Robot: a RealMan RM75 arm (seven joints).
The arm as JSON. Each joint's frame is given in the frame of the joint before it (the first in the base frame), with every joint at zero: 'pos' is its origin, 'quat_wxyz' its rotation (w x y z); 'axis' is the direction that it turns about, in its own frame. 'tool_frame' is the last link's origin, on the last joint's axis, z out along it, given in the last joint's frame.
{
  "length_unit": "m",
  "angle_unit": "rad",
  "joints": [
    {
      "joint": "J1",
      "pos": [
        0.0,
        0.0,
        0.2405
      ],
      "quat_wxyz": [
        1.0,
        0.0,
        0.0,
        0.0
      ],
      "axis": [
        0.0,
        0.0,
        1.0
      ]
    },
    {
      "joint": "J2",
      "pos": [
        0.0,
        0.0,
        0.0
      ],
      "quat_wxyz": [
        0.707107,
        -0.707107,
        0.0,
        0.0
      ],
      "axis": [
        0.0,
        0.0,
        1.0
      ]
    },
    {
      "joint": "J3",
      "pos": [
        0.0,
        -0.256,
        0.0
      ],
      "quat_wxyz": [
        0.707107,
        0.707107,
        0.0,
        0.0
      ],
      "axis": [
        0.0,
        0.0,
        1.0
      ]
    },
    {
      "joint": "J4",
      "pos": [
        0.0,
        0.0,
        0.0
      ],
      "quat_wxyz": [
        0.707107,
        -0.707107,
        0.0,
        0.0
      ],
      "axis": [
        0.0,
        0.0,
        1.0
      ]
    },
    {
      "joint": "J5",
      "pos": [
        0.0,
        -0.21,
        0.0
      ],
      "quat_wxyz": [
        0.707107,
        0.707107,
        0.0,
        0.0
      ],
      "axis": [
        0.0,
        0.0,
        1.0
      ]
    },
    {
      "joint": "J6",
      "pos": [
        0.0,
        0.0,
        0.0
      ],
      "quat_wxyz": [
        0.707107,
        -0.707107,
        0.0,
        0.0
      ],
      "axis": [
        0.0,
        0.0,
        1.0
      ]
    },
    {
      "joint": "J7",
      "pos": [
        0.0,
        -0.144,
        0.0
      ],
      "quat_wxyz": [
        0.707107,
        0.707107,
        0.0,
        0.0
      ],
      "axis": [
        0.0,
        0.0,
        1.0
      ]
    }
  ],
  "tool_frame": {
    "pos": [
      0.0,
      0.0,
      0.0
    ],
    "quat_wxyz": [
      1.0,
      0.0,
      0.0,
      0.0
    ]
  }
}
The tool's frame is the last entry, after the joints.
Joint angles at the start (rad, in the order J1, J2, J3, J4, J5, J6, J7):
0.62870, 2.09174, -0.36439, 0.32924, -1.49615, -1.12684, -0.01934
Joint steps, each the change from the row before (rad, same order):
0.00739, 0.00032, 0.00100, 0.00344, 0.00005, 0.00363, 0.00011
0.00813, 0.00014, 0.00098, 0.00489, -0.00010, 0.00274, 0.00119
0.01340, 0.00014, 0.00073, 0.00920, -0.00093, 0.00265, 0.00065
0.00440, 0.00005, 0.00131, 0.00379, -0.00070, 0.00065, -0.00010
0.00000, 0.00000, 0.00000, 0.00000, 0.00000, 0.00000, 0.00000
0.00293, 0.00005, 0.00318, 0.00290, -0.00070, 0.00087, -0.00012
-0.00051, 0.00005, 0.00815, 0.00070, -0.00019, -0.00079, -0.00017
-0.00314, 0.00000, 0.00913, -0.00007, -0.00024, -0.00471, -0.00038
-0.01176, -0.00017, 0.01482, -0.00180, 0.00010, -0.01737, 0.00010
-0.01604, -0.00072, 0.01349, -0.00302, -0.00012, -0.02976, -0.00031
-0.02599, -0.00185, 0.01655, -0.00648, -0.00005, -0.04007, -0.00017
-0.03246, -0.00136, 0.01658, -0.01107, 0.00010, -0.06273, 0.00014
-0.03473, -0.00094, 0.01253, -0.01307, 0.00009, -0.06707, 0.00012
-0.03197, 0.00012, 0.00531, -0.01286, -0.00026, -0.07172, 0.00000
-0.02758, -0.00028, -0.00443, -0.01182, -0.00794, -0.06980, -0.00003
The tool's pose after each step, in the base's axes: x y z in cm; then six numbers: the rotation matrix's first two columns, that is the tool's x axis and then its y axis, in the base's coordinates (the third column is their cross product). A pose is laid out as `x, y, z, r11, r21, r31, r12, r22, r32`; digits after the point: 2 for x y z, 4 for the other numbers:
25.70, 30.50, -12.13, 0.8432, -0.0159, -0.5373, -0.4170, -0.6500, -0.6353
25.43, 30.62, -12.23, 0.8418, -0.0150, -0.5396, -0.4163, -0.6545, -0.6311
24.95, 30.78, -12.42, 0.8393, -0.0119, -0.5436, -0.4135, -0.6632, -0.6239
24.77, 30.82, -12.48, 0.8380, -0.0109, -0.5456, -0.4131, -0.6659, -0.6212
24.77, 30.82, -12.48, 0.8380, -0.0109, -0.5456, -0.4131, -0.6659, -0.6212
24.65, 30.87, -12.52, 0.8365, -0.0109, -0.5478, -0.4144, -0.6665, -0.6197
24.61, 30.95, -12.47, 0.8337, -0.0113, -0.5522, -0.4203, -0.6615, -0.6210
24.61, 30.99, -12.36, 0.8294, -0.0103, -0.5586, -0.4279, -0.6545, -0.6233
24.74, 30.93, -12.05, 0.8192, -0.0060, -0.5734, -0.4443, -0.6388, -0.6281
24.90, 30.77, -11.60, 0.8059, 0.0064, -0.5920, -0.4608, -0.6210, -0.6340
25.32, 30.47, -10.92, 0.7900, 0.0227, -0.6127, -0.4822, -0.5942, -0.6438
25.74, 30.02, -9.95, 0.7678, 0.0567, -0.6382, -0.5041, -0.5615, -0.6562
26.22, 29.42, -8.94, 0.7466, 0.0955, -0.6584, -0.5222, -0.5291, -0.6688
26.54, 28.69, -7.98, 0.7250, 0.1407, -0.6743, -0.5339, -0.5037, -0.6792
26.68, 27.85, -7.21, 0.7054, 0.1868, -0.6837, -0.5338, -0.4946, -0.6859

